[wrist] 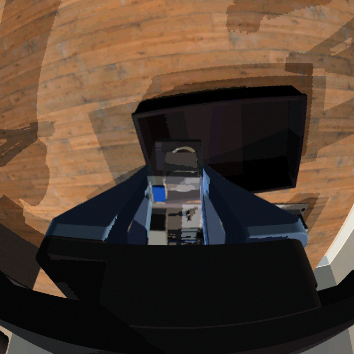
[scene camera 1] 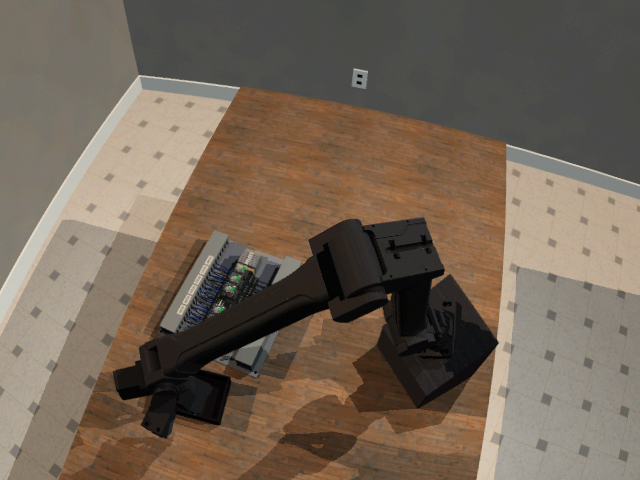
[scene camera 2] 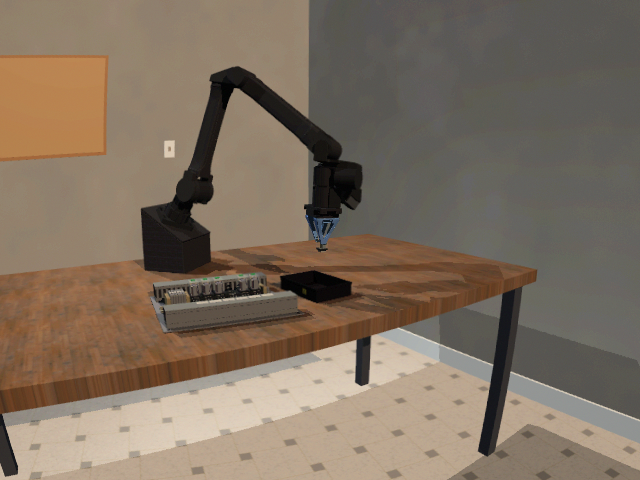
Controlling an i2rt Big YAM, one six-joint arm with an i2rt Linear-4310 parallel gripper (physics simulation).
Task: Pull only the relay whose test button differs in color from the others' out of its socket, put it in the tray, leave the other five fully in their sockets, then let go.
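Frame: origin at the arm's base, x ahead, y left, z up, level; metres.
Where they show: gripper, between the fingertips: (wrist: 175, 173) (scene camera 1: 193, 403) (scene camera 2: 320, 243); arm's base, origin of its link: (scene camera 1: 436, 328) (scene camera 2: 173, 220).
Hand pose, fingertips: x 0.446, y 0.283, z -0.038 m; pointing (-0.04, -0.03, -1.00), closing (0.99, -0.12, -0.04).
Each offset is from my fingertips to the centre of the thing. "spot": to the spot under its first point.
My gripper (scene camera 2: 322, 244) (wrist: 175, 173) is shut on a relay @[0.001 m ahead, 0.003 m left, 0.001 m down] (scene camera 2: 322, 249) (wrist: 184, 186), a clear-bodied block with a blue test button @[spot: 0.007 m back, 0.004 m left, 0.020 m up] (wrist: 158, 193) and a dark base. The relay hangs upright in the air, well above table height. In the wrist view it overlaps the near left corner of the black tray @[0.041 m ahead, 0.046 m right, 0.101 m down] (scene camera 1: 223, 400) (scene camera 2: 330, 293) (wrist: 260, 130). Several relays with green test buttons @[0.026 m ahead, 0.309 m right, 0.071 m down] (scene camera 1: 230, 288) (scene camera 2: 217, 278) stand in the socket row, with a gap among them in scene camera 2. In scene camera 1 the arm hides the fingers, the held relay and part of the row.
The panel has two long grey wire ducts @[0.126 m ahead, 0.319 m right, 0.096 m down] (scene camera 1: 193, 281) (scene camera 2: 232, 308) beside the relay row, blue wires, and a pale terminal block @[0.014 m ahead, 0.411 m right, 0.090 m down] (scene camera 1: 250, 258) (scene camera 2: 176, 296) at one end. The tray stands just off the panel's other end. The arm's black base block (scene camera 1: 449, 361) (scene camera 2: 175, 242) stands on the wooden table.
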